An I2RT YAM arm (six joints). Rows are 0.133 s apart.
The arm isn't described. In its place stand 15 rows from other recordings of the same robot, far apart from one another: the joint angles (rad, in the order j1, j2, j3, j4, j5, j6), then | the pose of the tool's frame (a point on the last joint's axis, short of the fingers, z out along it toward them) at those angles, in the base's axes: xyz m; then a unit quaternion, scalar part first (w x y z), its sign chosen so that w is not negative.
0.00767 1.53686 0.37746 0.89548 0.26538 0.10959 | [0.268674, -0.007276, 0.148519, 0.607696, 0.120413, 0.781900, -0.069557]
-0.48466 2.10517 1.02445 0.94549 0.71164 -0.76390 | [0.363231, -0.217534, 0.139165, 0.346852, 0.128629, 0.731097, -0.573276]
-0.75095 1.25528 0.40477 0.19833 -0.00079 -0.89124 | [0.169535, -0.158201, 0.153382, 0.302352, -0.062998, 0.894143, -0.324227]
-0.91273 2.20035 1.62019 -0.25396 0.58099 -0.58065 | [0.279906, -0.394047, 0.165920, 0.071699, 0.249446, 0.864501, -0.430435]
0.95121 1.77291 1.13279 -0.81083 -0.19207 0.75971 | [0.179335, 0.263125, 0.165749, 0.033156, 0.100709, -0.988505, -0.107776]
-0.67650 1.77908 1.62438 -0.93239 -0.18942 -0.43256 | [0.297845, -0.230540, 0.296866, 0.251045, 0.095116, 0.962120, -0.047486]
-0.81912 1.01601 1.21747 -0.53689 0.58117 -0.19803 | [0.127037, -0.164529, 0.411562, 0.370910, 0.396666, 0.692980, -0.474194]
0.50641 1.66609 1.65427 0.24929 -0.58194 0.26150 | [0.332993, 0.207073, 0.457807, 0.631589, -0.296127, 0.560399, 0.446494]
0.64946 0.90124 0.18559 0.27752 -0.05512 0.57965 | [0.141856, 0.110182, 0.158563, 0.424796, -0.044214, 0.842524, 0.328249]
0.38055 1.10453 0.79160 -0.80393 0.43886 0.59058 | [0.190819, 0.060045, 0.235516, 0.293227, 0.148397, 0.940616, -0.085073]
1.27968 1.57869 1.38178 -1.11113 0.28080 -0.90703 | [0.096186, 0.286647, 0.283910, 0.153167, -0.863432, 0.467348, -0.112303]
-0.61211 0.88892 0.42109 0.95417 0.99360 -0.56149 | [0.131762, -0.128956, 0.305205, 0.490862, 0.419600, 0.443185, -0.621754]
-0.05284 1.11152 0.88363 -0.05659 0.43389 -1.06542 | [0.256067, -0.028530, 0.323408, 0.405115, -0.266058, 0.746016, -0.456679]
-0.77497 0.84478 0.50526 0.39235 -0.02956 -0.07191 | [0.147309, -0.142796, 0.291695, 0.665564, 0.226872, 0.649721, -0.288817]
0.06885 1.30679 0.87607 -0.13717 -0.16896 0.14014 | [0.289651, 0.025975, 0.261905, 0.468656, -0.009397, 0.874648, 0.123548]
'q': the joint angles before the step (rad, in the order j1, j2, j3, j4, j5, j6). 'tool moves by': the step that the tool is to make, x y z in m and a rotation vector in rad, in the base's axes. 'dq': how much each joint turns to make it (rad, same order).
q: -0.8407, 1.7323, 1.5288, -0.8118, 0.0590, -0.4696
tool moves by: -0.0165, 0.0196, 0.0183, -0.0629, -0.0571, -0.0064
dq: 0.0027, -0.1246, -0.0855, 0.0454, 0.0047, 0.0078
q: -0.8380, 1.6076, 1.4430, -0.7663, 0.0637, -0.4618
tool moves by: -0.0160, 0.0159, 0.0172, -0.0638, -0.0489, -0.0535
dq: 0.0004, -0.1053, -0.0564, 0.0281, 0.0387, 0.0381
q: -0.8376, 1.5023, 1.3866, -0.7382, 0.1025, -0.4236
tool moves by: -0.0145, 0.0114, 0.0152, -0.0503, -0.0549, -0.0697
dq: -0.0059, -0.0823, -0.0326, 0.0181, 0.0382, 0.0521
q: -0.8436, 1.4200, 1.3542, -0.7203, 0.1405, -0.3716
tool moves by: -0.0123, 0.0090, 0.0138, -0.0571, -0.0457, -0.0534
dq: -0.0066, -0.0674, -0.0210, 0.0219, 0.0366, 0.0297
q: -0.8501, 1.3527, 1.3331, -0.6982, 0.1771, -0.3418
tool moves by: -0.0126, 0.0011, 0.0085, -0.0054, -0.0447, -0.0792
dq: -0.0287, -0.0322, 0.0026, -0.0122, 0.0186, 0.0570
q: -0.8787, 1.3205, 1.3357, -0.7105, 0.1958, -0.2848
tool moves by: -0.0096, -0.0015, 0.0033, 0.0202, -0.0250, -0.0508
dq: -0.0308, -0.0112, 0.0081, -0.0267, -0.0053, 0.0382
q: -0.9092, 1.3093, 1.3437, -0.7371, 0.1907, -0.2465
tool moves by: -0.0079, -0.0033, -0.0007, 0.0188, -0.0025, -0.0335
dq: -0.0308, -0.0024, 0.0009, -0.0190, -0.0066, 0.0121
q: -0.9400, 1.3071, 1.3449, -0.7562, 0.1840, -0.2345
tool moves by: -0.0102, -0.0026, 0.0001, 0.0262, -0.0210, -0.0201
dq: -0.0406, -0.0091, -0.0017, -0.0186, -0.0367, 0.0107
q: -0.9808, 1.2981, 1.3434, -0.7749, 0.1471, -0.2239
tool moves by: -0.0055, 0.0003, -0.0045, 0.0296, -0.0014, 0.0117
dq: -0.0211, -0.0085, -0.0165, -0.0148, -0.0359, -0.0094
